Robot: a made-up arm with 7 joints.
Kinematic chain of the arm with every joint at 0, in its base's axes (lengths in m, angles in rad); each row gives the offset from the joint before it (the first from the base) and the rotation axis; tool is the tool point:
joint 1: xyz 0 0 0 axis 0 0.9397 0.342
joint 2: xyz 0 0 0 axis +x
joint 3: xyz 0 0 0 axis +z
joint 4: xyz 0.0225 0 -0.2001 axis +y
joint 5: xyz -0.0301 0 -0.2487 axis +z
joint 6: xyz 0 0 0 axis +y
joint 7: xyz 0 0 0 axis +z
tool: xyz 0 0 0
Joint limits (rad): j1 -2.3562..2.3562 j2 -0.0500..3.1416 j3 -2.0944..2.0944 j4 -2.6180..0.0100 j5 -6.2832..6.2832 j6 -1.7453..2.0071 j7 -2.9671..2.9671
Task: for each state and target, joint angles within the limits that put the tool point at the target. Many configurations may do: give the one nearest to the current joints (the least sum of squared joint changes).
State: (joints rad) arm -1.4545 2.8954 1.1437 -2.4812 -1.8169 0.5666 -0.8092
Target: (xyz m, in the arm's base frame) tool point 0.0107 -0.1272 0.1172
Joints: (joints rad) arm -1.1432 2.8944 0.5875 -2.6161 -1.8169 0.5666 -0.8092
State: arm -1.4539 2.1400 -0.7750 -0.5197 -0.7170 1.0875 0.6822
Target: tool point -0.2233 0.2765 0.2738
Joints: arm -1.2733 2.6964 -0.5980 -0.4732 -0.7170 1.0875 0.6822
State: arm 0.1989 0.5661 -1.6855 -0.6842 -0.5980 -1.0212 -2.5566
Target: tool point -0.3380 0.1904 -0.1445
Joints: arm 0.7452 1.1919 -2.0924 -1.0626 -0.5980 -1.0212 -2.5566
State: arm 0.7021 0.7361 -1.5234 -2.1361 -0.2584 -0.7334 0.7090
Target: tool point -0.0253 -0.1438 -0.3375
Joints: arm 0.3690 0.3756 -1.2942 -1.4813 -0.2584 -0.7334 0.7090
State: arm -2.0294 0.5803 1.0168 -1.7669 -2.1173 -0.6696 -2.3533
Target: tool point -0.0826 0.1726 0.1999
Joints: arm -2.1828 0.8044 0.9282 -2.0714 -2.1173 -0.6696 -2.3533
